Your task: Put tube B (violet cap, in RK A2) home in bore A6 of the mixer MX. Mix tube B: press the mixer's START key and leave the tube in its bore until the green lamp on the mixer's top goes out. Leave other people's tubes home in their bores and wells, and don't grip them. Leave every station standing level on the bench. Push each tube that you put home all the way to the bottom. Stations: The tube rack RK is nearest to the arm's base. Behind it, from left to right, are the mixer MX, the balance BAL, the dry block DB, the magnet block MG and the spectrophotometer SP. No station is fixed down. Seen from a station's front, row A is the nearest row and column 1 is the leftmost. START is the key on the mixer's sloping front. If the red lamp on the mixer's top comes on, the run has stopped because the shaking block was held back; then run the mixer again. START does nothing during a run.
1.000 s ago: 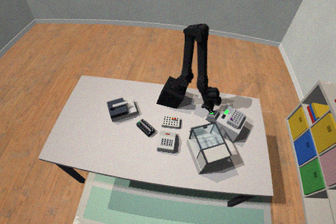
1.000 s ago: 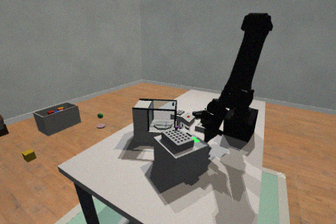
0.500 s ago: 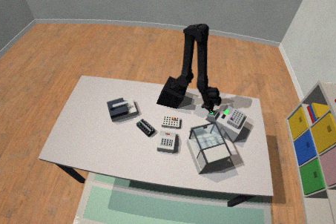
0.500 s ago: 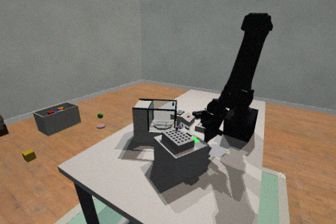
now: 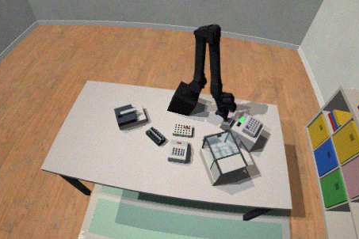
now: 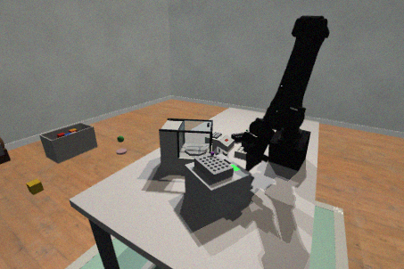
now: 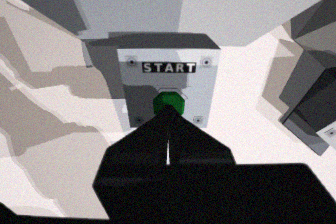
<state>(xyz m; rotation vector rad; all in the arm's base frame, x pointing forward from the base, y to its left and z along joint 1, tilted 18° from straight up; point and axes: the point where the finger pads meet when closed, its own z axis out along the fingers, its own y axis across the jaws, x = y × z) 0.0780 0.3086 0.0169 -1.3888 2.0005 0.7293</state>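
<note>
The green start key lies 10 mm to the left of my hand and 10 mm below it. Round my hand: mixer block 60 mm ahead, 170 mm to the left, 80 mm above; then tube B 90 mm ahead, 140 mm to the left, 80 mm above; then print key 160 mm ahead, 80 mm to the right, 10 mm below.
</note>
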